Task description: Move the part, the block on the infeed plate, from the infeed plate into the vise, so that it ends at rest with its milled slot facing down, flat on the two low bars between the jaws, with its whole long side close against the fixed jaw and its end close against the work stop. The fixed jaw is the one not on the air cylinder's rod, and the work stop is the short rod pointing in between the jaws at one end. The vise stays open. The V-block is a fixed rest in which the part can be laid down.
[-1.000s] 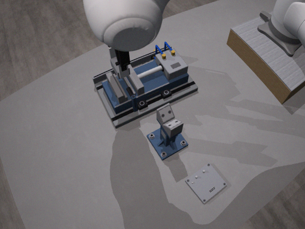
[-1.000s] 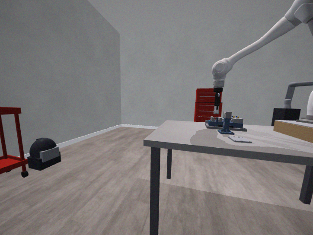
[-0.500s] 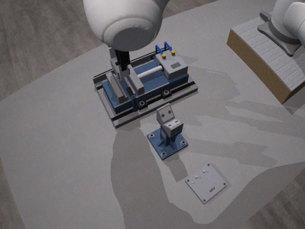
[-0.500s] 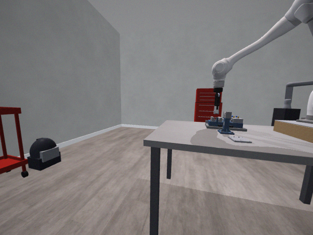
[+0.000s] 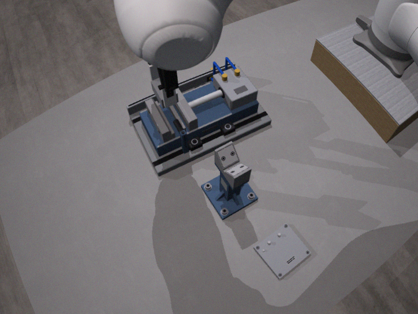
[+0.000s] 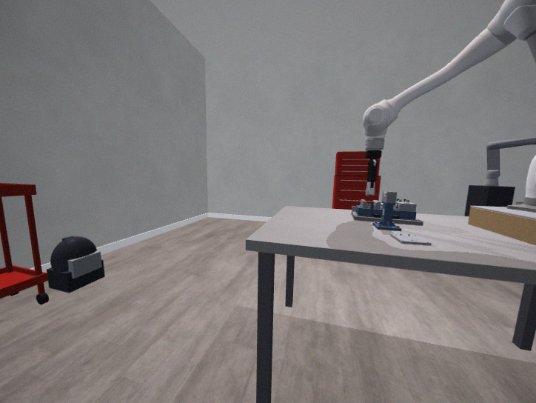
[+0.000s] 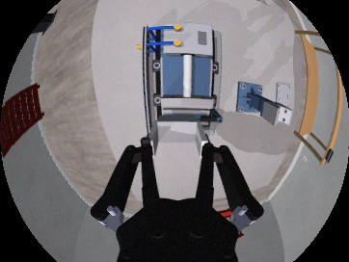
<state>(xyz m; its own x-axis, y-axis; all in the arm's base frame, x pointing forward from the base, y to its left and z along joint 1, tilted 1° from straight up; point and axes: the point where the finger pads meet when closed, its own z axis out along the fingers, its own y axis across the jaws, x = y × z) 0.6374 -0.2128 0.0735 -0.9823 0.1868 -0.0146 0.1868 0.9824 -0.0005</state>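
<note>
Now: hand 3 cm above the part. Round my hand: work stop (1 cm ahead, 7 cm to the left, 7 cm below); then moving jaw (3 cm behind, 3 cm to the left, 8 cm below); then fixed jaw (3 cm ahead, 1 cm to the left, 8 cm below).
</note>
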